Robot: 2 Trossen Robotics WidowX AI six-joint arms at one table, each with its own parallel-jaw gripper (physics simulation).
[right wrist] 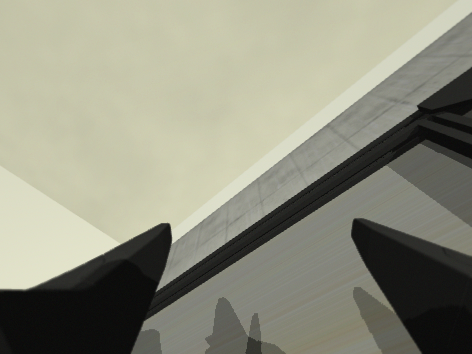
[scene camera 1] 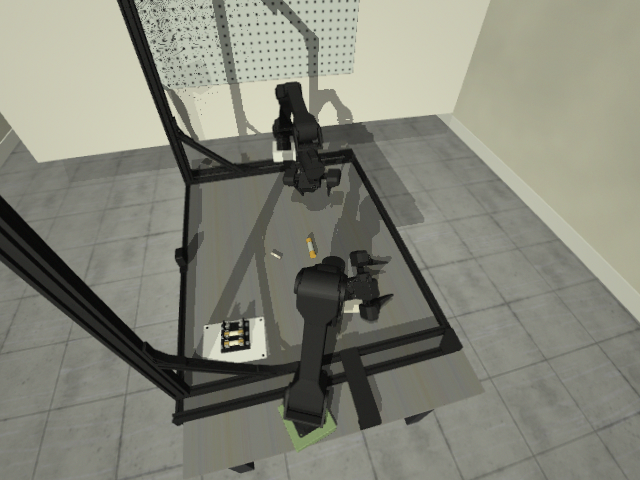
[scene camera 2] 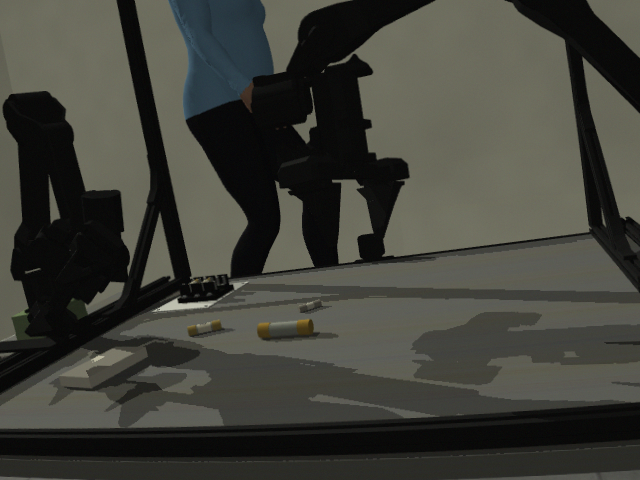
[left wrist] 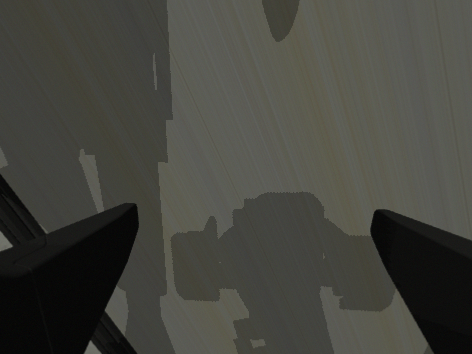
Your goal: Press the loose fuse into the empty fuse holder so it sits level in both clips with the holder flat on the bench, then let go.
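Seen in the pictures: left gripper, between the fingertips: (scene camera 1: 315, 195) (scene camera 2: 357, 242) (left wrist: 255, 217); right gripper, between the fingertips: (right wrist: 260, 229) (scene camera 1: 390, 278) (scene camera 2: 42, 309); left arm's base, origin of its link: (scene camera 1: 283, 146); right arm's base, origin of its link: (scene camera 1: 306, 416).
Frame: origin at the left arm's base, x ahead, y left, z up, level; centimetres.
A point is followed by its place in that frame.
Note:
A black fuse holder (scene camera 1: 235, 335) (scene camera 2: 205, 288) sits on a white plate (scene camera 1: 212, 349) @[x 88.7, y -22.4, z -6.3 cm] (scene camera 2: 180, 305) @[x 87.8, y -10.7, z -6.3 cm]. Two fuses show in its lower slots in scene camera 1; the top slot looks empty. Three loose fuses lie apart on the bench: a large orange-capped one (scene camera 1: 310, 248) @[x 56.6, y 7.3, z -4.7 cm] (scene camera 2: 285, 328) @[x 55.2, y 8.3, z -5.2 cm], a smaller orange-capped one (scene camera 2: 204, 327) @[x 71.0, y 5.2, z -5.6 cm], hidden in scene camera 1, and a small pale one (scene camera 1: 276, 254) @[x 57.6, y -4.4, z -5.5 cm] (scene camera 2: 310, 306) @[x 57.3, y -4.2, z -6.0 cm]. My left gripper (scene camera 1: 316, 194) @[x 41.7, y 10.4, z 6.0 cm] (scene camera 2: 348, 227) @[x 41.7, y 10.4, z 6.0 cm] (left wrist: 255, 217) @[x 41.7, y 10.4, z 6.0 cm] is open and empty above the bench, beyond the large fuse in scene camera 1. My right gripper (scene camera 1: 390, 279) @[x 77.5, y 28.0, z 5.1 cm] (right wrist: 260, 229) @[x 77.5, y 28.0, z 5.1 cm] is open and empty, right of the fuses.
A cream block (scene camera 1: 351, 307) @[x 80.1, y 17.5, z -5.0 cm] (scene camera 2: 105, 367) @[x 75.5, y 22.2, z -5.0 cm] lies near my right gripper, partly hidden by it in scene camera 1. A black frame (scene camera 1: 398, 240) @[x 55.9, y 38.4, z -4.5 cm] rims the bench. A green block (scene camera 2: 21, 325) @[x 109.8, y 7.9, z -3.1 cm] shows at the far left of scene camera 2. A person (scene camera 2: 227, 51) stands beyond the bench.

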